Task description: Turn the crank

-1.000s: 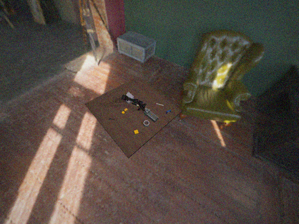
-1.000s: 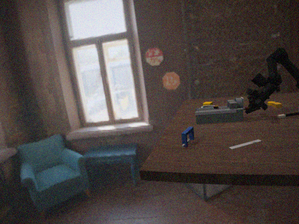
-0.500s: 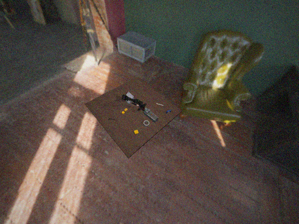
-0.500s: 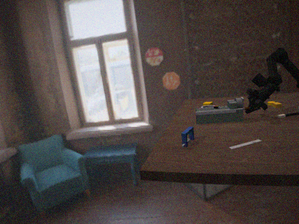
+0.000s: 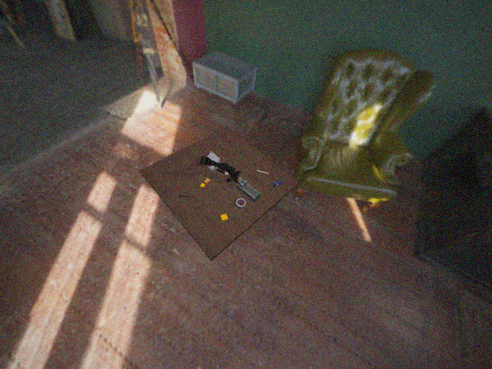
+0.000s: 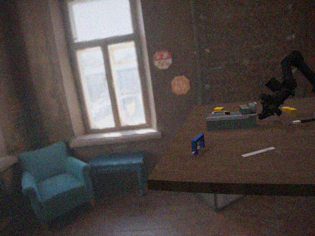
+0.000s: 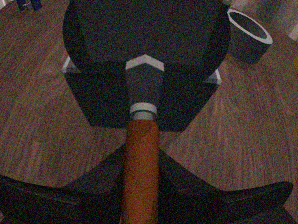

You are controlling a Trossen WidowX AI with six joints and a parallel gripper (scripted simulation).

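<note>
Now: gripper tip 20 mm past the crank handle and 30 mm below it. The rest, counted from my gripper tip: yellow block (270 mm ahead, 350 mm to the right, 20 mm below); then white strip (10 mm ahead, 360 mm to the left, 30 mm below); then red pointer (170 mm ahead, 40 mm to the left, 50 mm above).
</note>
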